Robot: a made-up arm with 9 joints. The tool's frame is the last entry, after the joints.
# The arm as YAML. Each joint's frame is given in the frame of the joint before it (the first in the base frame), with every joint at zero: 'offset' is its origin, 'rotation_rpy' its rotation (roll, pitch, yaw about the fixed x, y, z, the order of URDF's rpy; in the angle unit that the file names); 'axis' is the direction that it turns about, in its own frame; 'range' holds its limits. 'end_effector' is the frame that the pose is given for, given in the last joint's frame.
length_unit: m
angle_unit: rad
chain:
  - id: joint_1
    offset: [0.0, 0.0, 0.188]
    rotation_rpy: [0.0, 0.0, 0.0]
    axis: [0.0, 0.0, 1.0]
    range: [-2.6, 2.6]
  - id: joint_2
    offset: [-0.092, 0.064, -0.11]
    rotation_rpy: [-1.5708, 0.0, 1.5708]
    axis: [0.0, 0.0, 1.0]
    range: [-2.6, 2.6]
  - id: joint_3
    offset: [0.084, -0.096, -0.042]
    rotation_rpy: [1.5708, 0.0, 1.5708]
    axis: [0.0, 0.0, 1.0]
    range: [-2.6, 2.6]
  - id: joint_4
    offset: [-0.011, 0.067, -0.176]
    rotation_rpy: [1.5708, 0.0, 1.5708]
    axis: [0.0, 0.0, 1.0]
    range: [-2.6, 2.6]
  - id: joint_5
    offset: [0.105, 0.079, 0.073]
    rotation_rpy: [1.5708, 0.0, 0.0]
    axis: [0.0, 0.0, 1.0]
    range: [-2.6, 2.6]
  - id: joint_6
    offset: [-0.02, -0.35, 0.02]
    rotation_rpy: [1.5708, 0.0, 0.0]
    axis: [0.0, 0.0, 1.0]
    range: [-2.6, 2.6]
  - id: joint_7
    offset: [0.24, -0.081, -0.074]
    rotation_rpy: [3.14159, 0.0, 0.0]
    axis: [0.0, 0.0, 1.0]
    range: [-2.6, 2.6]
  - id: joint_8
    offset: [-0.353, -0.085, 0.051]
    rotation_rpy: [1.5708, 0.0, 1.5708]
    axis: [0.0, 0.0, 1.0]
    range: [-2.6, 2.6]
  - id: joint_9
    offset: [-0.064, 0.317, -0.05]
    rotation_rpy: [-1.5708, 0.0, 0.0]
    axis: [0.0, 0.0, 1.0]
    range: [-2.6, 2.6]
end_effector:
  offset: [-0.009, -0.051, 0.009]
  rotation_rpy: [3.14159, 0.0, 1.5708]
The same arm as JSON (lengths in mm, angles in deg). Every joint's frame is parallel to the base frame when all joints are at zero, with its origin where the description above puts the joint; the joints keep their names.
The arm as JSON. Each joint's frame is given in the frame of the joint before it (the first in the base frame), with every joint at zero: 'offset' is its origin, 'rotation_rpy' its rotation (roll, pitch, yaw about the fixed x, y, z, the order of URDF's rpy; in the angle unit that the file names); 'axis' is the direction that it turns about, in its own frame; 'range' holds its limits. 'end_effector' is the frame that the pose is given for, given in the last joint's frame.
{"length_unit": "mm", "angle_unit": "deg", "chain": [{"id": "joint_1", "offset": [0.0, 0.0, 188.0], "rotation_rpy": [0.0, 0.0, 0.0], "axis": [0.0, 0.0, 1.0], "range": [-148.97, 148.97]}, {"id": "joint_2", "offset": [-92.0, 64.0, -110.0], "rotation_rpy": [0.0, 0.0, 0.0], "axis": [-1.0, 0.0, 0.0], "range": [-148.97, 148.97]}, {"id": "joint_3", "offset": [42.0, 84.0, 96.0], "rotation_rpy": [0.0, 0.0, 0.0], "axis": [0.0, 1.0, 0.0], "range": [-148.97, 148.97]}, {"id": "joint_4", "offset": [-67.0, -176.0, 11.0], "rotation_rpy": [0.0, 0.0, 0.0], "axis": [0.0, 0.0, -1.0], "range": [-148.97, 148.97]}, {"id": "joint_5", "offset": [-105.0, 79.0, -73.0], "rotation_rpy": [0.0, 0.0, 0.0], "axis": [0.0, -1.0, 0.0], "range": [-148.97, 148.97]}, {"id": "joint_6", "offset": [20.0, -20.0, 350.0], "rotation_rpy": [0.0, 0.0, 0.0], "axis": [0.0, 0.0, 1.0], "range": [-148.97, 148.97]}, {"id": "joint_7", "offset": [-240.0, 81.0, -74.0], "rotation_rpy": [0.0, 0.0, 0.0], "axis": [0.0, 0.0, -1.0], "range": [-148.97, 148.97]}, {"id": "joint_8", "offset": [353.0, -85.0, -51.0], "rotation_rpy": [0.0, 0.0, 0.0], "axis": [-1.0, 0.0, 0.0], "range": [-148.97, 148.97]}, {"id": "joint_9", "offset": [50.0, -64.0, -317.0], "rotation_rpy": [0.0, 0.0, 0.0], "axis": [0.0, 0.0, -1.0], "range": [-148.97, 148.97]}], "end_effector": {"offset": [-51.0, -9.0, -9.0], "rotation_rpy": [0.0, 0.0, 0.0]}}
